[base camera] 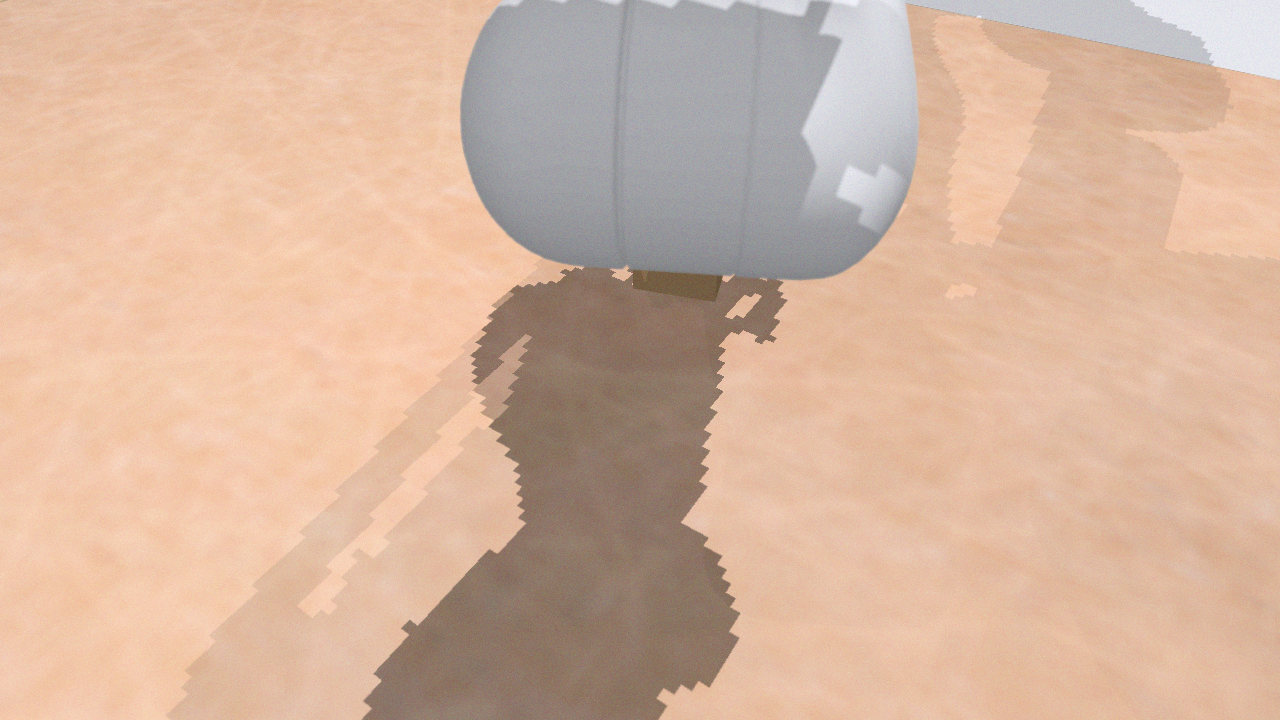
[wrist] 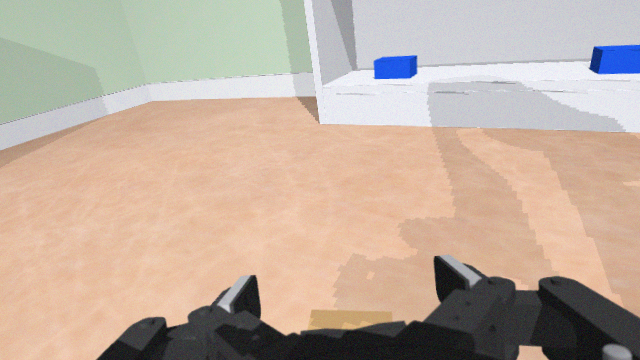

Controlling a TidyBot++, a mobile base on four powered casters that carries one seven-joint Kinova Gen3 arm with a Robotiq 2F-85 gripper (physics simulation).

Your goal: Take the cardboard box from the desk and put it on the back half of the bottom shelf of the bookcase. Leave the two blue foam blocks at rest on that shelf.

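Places are measured from the arm's base along level axes (x back, y left, z down), in centimetres.
Pixels of known places: gripper, fingertip midpoint: (wrist: 346,285).
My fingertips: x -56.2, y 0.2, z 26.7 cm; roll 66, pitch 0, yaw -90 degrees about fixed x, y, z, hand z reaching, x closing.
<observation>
Ahead of a thing's pixels: the offset from my fingertips to its top centre. "pt": to the spot under its first point. Level surfaces: height alone.
The cardboard box {dx -1.0, dy +0.6, dz +7.9 cm} (base camera: 677,284) (wrist: 350,319) sits on the floor; in the base camera view the arm hides most of it, and in the wrist view a strip of its top shows at the bottom, partly hidden by the gripper body. My gripper (wrist: 346,285) is open and empty, with its fingers wide apart above the floor near the box. The bookcase's bottom shelf {pt dx -53.0, dy -36.4, dz +9.2 cm} (wrist: 500,111) is ahead at the upper right of the wrist view. One blue foam block {dx -71.9, dy -18.9, dz -1.6 cm} (wrist: 394,67) rests near its left side, and the other blue foam block {dx -50.8, dy -59.4, dz -1.6 cm} (wrist: 616,59) rests farther right, cut off by the frame edge.
The grey-white arm (base camera: 689,134) fills the upper middle of the base camera view. The bookcase's left side panel {pt dx -71.7, dy +1.0, dz -3.4 cm} (wrist: 314,60) stands upright. A green wall (wrist: 210,40) with a white baseboard (wrist: 225,87) is to its left. Arm shadows lie across the floor {dz +12.9 cm} (wrist: 225,175) (base camera: 984,492).
</observation>
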